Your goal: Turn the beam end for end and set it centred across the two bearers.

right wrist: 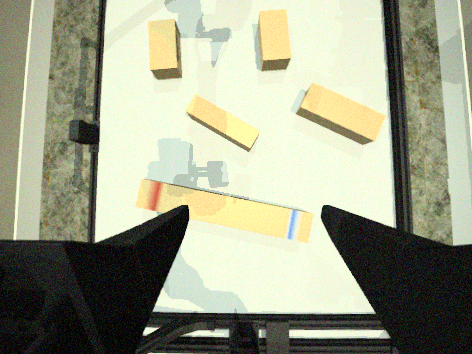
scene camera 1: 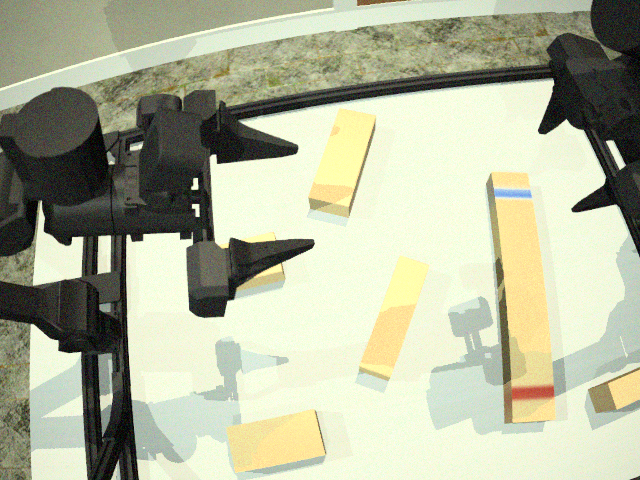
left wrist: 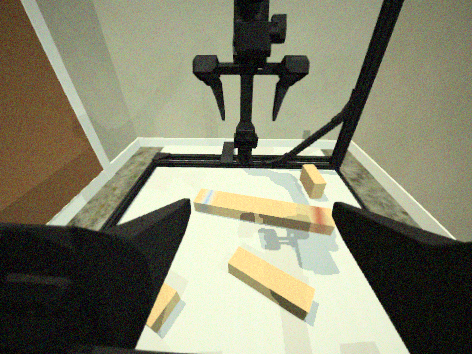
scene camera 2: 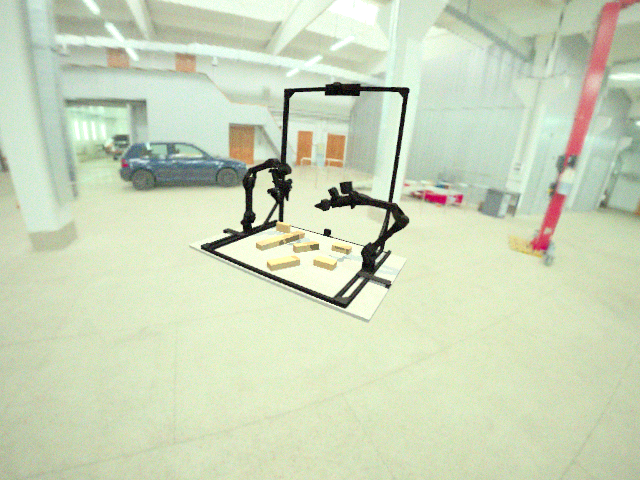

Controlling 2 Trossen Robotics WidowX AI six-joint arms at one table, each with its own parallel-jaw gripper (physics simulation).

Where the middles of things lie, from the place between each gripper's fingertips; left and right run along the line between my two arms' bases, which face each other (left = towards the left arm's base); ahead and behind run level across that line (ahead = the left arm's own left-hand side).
Labels:
I see the beam (scene camera 1: 528, 386) 40 mm behind my left hand, 290 mm to the right of it and 310 mm below it.
I see the beam 50 mm behind my right hand, 40 mm to the right of it and 270 mm below it.

